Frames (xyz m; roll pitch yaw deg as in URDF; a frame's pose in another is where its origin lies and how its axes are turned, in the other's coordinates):
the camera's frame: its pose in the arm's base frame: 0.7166 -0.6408 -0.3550 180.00 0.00 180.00
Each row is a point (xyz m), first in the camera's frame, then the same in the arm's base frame.
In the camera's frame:
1: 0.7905 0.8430 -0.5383
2: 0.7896 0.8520 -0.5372
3: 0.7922 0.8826 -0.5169
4: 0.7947 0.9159 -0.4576
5: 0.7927 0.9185 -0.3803
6: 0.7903 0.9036 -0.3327
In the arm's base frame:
1: -0.0739 0.2022 0.1833
2: -0.0730 0.2112 0.1822
3: -0.0756 0.2418 0.1619
4: -0.0781 0.2751 0.1026
5: -0.0761 0.2777 0.0253
6: -0.0737 0.2628 -0.0223

